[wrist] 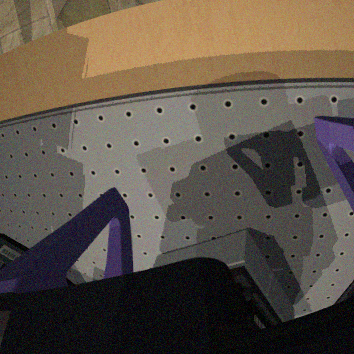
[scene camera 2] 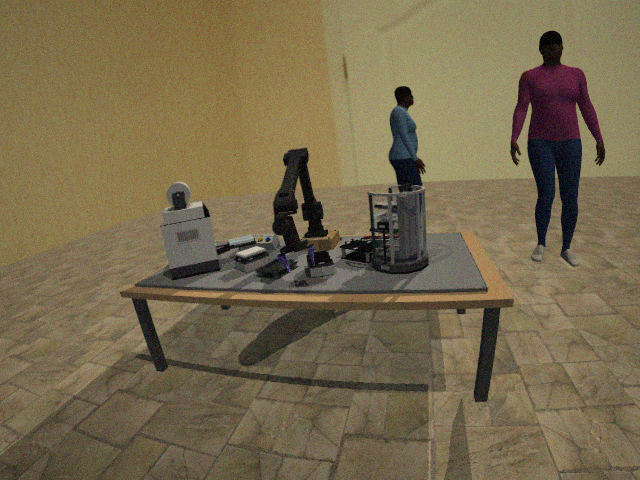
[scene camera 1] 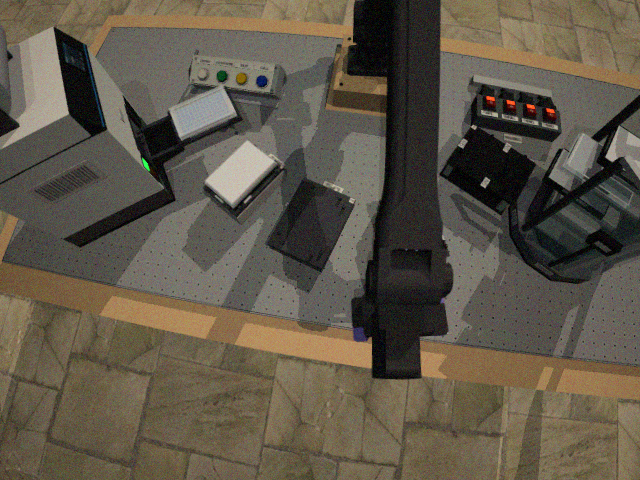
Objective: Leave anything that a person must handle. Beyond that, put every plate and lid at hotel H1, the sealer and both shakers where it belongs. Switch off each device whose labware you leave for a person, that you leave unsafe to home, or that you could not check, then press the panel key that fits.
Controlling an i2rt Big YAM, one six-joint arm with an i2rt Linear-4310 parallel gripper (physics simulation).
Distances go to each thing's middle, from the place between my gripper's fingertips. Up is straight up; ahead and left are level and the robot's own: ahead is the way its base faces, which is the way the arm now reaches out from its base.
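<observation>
Plate hotel (scene camera 1: 574, 238), relative to my hand: 38 cm to the left of it, 23 cm behind it, 9 cm above it.
</observation>
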